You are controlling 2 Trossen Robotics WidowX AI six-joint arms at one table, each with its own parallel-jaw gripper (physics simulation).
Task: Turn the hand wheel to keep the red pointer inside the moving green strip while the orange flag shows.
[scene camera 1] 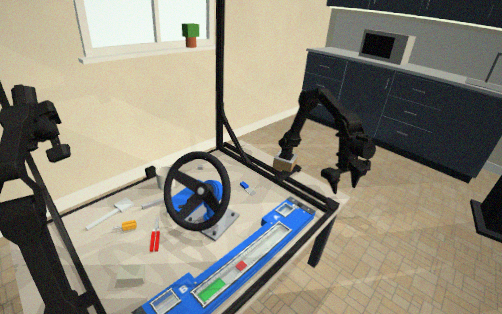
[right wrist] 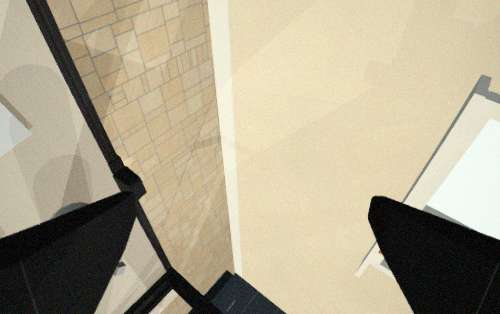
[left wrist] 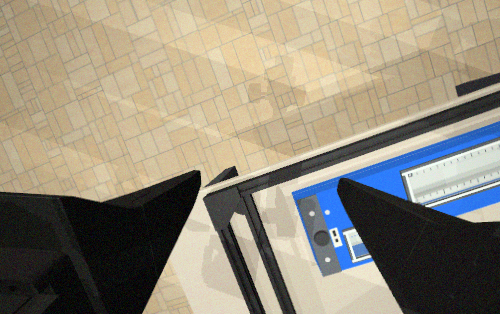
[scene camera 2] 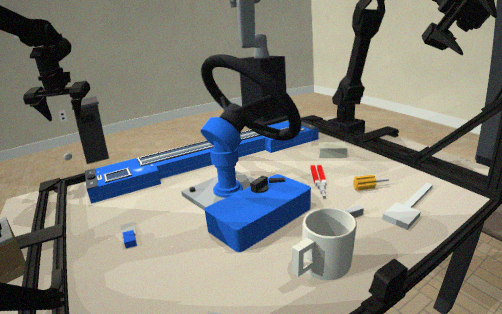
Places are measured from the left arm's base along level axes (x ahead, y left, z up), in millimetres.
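Where they show: left gripper, between the fingertips: [scene camera 1: 344, 190] [left wrist: 269, 180] [scene camera 2: 64, 119]; right gripper, between the fingertips: [scene camera 1: 64, 135] [right wrist: 254, 205] [scene camera 2: 477, 36]; left arm's base, origin of its link: [scene camera 1: 286, 156]; right arm's base, origin of its link: [scene camera 2: 345, 120].
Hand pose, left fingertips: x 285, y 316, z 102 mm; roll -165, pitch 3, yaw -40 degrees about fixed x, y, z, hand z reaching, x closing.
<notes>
Things, the pixels of their top centre, and the offset from my left fingertips. "*": a spot on its surface instead.
- red pointer, a spot on its surface: [scene camera 1: 241, 266] * dz -143, dx +370, dy -230 mm
- green strip, a spot on its surface: [scene camera 1: 212, 290] * dz -143, dx +483, dy -266 mm
- window A, a spot on its surface: [scene camera 1: 286, 209] * dz -143, dx +49, dy -192 mm
- window B, a spot on its surface: [scene camera 1: 165, 301] * dz -143, dx +577, dy -362 mm
- grey mug, a spot on its surface: [scene camera 2: 327, 255] * dz -130, dx +108, dy -766 mm
- Red pliers, centre of its top: [scene camera 2: 319, 178] [scene camera 1: 155, 232] dz -173, dx +386, dy -584 mm
- yellow screwdriver, centre of its top: [scene camera 2: 372, 175] [scene camera 1: 123, 223] dz -151, dx +431, dy -702 mm
- small blue item, centre of its top: [scene camera 2: 127, 228] [scene camera 1: 248, 186] dz -167, dx -30, dy -407 mm
The black hand wheel [scene camera 1: 226, 190] [scene camera 2: 295, 112] stands tilted on a blue column, with neither gripper touching it. On the long blue indicator unit [scene camera 1: 202, 277] [scene camera 2: 125, 190] [left wrist: 327, 197], the red pointer [scene camera 1: 241, 266] lies outside the green strip [scene camera 1: 212, 290], to its right in scene camera 1, with a gap between them. No orange flag shows in window A [scene camera 1: 286, 209] or window B [scene camera 1: 165, 301]. My left gripper [scene camera 1: 345, 188] [scene camera 2: 65, 121] [left wrist: 269, 180] is open and empty, high beyond the unit's A end. My right gripper [right wrist: 254, 205] is open and empty, raised well away from the wheel.
A blue box [scene camera 2: 260, 215] and a grey mug [scene camera 1: 162, 177] [scene camera 2: 327, 255] stand beside the wheel's column. Red pliers [scene camera 1: 155, 241] [scene camera 2: 318, 172], a yellow screwdriver [scene camera 1: 129, 225] [scene camera 2: 365, 182] and a small blue item [scene camera 1: 244, 185] [scene camera 2: 129, 238] lie on the table. Black rails edge it.
</notes>
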